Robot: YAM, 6 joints.
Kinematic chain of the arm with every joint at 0, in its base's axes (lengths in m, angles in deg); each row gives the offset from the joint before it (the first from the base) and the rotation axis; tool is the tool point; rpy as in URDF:
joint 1: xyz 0 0 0.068 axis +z
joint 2: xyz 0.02 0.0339 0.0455 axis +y
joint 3: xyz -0.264 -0.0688 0 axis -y
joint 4: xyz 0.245 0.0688 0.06 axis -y
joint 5: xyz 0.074 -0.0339 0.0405 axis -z
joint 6: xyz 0.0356 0 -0.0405 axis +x
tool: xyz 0 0 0 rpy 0 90 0
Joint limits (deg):
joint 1: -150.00..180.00
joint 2: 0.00..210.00
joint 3: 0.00..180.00
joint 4: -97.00..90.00
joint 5: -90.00..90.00
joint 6: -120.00..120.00
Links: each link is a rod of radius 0.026 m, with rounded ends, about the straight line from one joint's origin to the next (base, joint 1, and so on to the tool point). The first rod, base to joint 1, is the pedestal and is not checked.
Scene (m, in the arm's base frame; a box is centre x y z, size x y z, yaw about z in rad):
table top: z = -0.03
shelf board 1: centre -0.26 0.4 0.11 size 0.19 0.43 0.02 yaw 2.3
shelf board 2: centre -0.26 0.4 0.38 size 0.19 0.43 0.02 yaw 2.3
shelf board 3: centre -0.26 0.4 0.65 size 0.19 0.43 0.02 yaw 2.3
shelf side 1: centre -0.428 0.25 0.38 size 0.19 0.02 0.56 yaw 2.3
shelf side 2: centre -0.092 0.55 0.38 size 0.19 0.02 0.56 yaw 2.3
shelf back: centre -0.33 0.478 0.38 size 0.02 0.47 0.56 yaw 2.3
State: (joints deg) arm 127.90 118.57 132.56 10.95 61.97 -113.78
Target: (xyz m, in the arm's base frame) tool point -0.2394 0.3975 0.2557
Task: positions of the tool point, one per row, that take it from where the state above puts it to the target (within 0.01 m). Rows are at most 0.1 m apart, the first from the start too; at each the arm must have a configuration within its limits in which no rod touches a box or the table.
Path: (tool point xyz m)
1: -0.2153 0.3363 0.5143
2: -0.1760 0.2923 0.5144
3: -0.1369 0.2461 0.5010
4: -0.1428 0.2692 0.4189
5: -0.1355 0.2742 0.3351
6: -0.1171 0.2606 0.2557
7: -0.1567 0.3097 0.2658
8: -0.1979 0.3560 0.2657
9: -0.2394 0.3975 0.2557

